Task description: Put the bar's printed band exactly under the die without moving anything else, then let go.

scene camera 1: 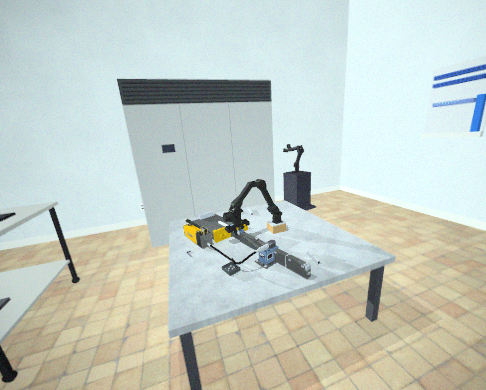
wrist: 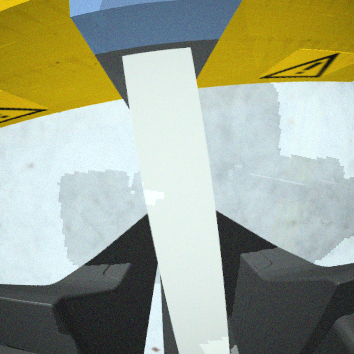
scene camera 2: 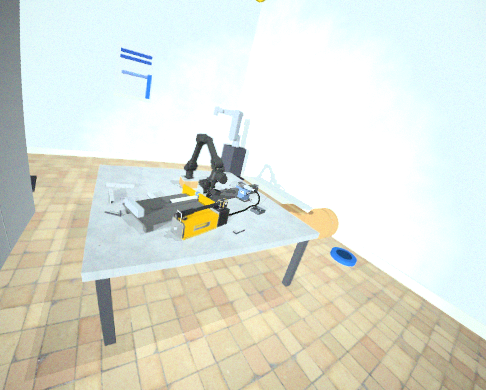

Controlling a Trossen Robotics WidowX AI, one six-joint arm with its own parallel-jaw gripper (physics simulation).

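Frame: origin at the arm's base, x ahead, y left, z up, level; millimetres.
Where they show: gripper, fingertip midpoint: (scene camera 1: 237, 234) (wrist: 180, 219); arm's base, link origin: (scene camera 1: 277, 221) (scene camera 2: 189, 177).
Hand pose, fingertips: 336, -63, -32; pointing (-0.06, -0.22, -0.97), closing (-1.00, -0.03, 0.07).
Note:
Each offset is from my fingertips to the top centre of the thing, as dx, dy, dz. "pt": to the spot under its first point.
A long white bar (wrist: 172, 165) (scene camera 2: 185, 198) runs across the dark bed of the yellow-guarded machine (scene camera 1: 222, 234) (scene camera 2: 200, 223). In the wrist view it meets the dark lower edge of a blue block @[pt +10, -60, +48] (wrist: 155, 25) between the yellow guards. My gripper (wrist: 180, 219) is shut on the bar, one dark finger on each side, on the near side of the guards. In both scene views the gripper hand is beside the machine, and its fingertips are too small to make out. The printed band cannot be made out, and I cannot tell which part is the die or where the band is relative to it.
A long dark rail (scene camera 1: 296, 263) extends from the machine, with a blue device @[pt +20, +407, +23] (scene camera 1: 267, 256) (scene camera 2: 243, 192) beside it. A black cable leads to a small dark box @[pt +220, +304, -34] (scene camera 1: 230, 268) (scene camera 2: 257, 210). The arm's base stands on an orange block (scene camera 1: 276, 228). A thin dark piece @[+372, -8, -30] (scene camera 2: 239, 231) lies near the guard.

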